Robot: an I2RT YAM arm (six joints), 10 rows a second.
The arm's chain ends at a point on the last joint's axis. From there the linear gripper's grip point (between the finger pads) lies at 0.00 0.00 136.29 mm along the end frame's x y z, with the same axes.
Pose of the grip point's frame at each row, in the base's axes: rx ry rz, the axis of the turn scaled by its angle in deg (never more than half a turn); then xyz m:
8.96 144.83 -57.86 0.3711 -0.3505 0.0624
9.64 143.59 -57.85 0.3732 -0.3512 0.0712
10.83 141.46 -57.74 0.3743 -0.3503 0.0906
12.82 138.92 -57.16 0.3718 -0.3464 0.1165
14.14 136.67 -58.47 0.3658 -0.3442 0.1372
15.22 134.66 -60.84 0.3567 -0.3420 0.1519
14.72 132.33 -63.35 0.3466 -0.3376 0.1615
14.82 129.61 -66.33 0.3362 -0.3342 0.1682
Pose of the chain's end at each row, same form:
8.96 144.83 -57.86 0.3257 -0.2577 0.1513
9.64 143.59 -57.85 0.3261 -0.2579 0.1587
10.83 141.46 -57.74 0.3244 -0.2562 0.1756
12.82 138.92 -57.16 0.3187 -0.2516 0.1987
14.14 136.67 -58.47 0.3116 -0.2468 0.2155
15.22 134.66 -60.84 0.3028 -0.2409 0.2258
14.72 132.33 -63.35 0.2916 -0.2334 0.2300
14.82 129.61 -66.33 0.2808 -0.2263 0.2304

